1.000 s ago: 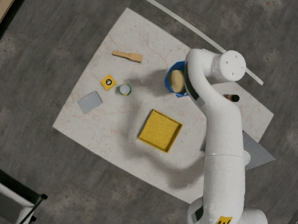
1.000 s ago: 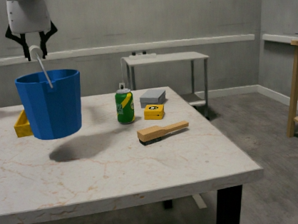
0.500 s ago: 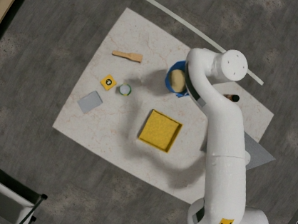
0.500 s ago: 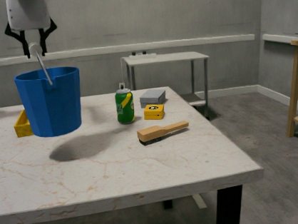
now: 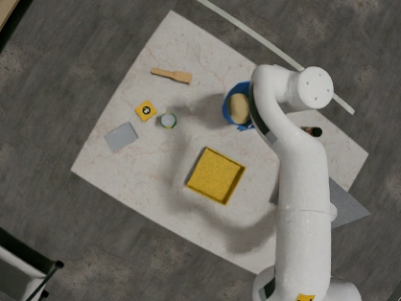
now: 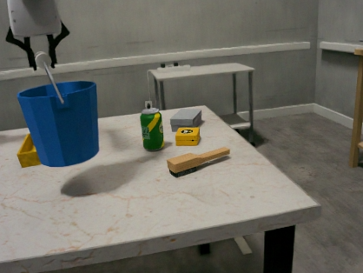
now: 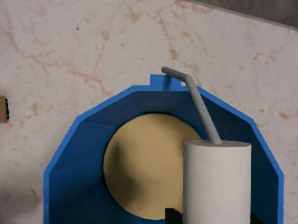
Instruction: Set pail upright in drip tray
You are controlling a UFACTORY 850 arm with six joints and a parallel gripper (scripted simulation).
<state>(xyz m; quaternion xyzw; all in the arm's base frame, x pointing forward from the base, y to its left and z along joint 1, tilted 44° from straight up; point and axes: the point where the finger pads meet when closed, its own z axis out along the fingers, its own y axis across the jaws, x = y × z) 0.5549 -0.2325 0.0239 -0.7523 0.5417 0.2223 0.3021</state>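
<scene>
Right now the white grip is 10 mm ahead of my hand and 30 mm below it. From my hand the other things lie so: blue pail 10 mm ahead, 90 mm below; yellow drip tray 100 mm behind, 290 mm to the left, 300 mm below; green can 220 mm ahead, 220 mm to the left, 260 mm below.
</scene>
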